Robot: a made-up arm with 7 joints. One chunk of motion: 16 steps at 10 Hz.
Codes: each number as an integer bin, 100 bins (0 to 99) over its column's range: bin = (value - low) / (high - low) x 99, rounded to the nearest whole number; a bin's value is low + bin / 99 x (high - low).
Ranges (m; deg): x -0.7..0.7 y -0.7..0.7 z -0.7..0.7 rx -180..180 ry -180..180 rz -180..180
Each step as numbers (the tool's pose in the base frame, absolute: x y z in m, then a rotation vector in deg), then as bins.
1 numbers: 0.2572 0.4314 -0.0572 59.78 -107.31 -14.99
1 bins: 68 80 45 66 20 45
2 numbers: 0.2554 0.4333 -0.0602 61.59 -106.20 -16.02
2 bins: 68 80 45 66 20 45
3 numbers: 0.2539 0.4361 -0.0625 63.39 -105.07 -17.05
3 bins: 67 80 45 67 21 45
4 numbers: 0.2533 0.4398 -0.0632 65.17 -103.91 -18.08
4 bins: 67 81 45 67 21 45
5 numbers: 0.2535 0.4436 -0.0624 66.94 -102.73 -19.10
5 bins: 67 81 45 68 21 44
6 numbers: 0.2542 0.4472 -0.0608 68.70 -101.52 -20.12
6 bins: 67 81 45 68 22 44
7 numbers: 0.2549 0.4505 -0.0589 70.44 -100.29 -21.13
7 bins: 68 81 45 69 22 44
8 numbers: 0.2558 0.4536 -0.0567 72.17 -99.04 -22.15
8 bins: 68 82 45 69 22 43
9 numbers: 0.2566 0.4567 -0.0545 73.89 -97.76 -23.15
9 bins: 68 82 46 70 23 43
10 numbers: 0.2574 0.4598 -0.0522 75.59 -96.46 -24.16
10 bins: 68 82 46 70 23 43
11 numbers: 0.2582 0.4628 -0.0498 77.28 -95.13 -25.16
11 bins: 68 82 46 71 23 43
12 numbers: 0.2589 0.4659 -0.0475 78.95 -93.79 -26.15
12 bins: 68 82 46 71 24 42
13 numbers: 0.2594 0.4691 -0.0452 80.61 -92.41 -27.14
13 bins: 68 83 46 72 24 42
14 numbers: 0.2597 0.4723 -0.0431 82.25 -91.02 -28.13
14 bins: 68 83 46 72 24 42
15 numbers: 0.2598 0.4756 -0.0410 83.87 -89.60 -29.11
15 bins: 68 83 47 73 25 41
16 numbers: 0.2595 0.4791 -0.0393 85.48 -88.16 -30.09
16 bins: 68 83 47 73 25 41
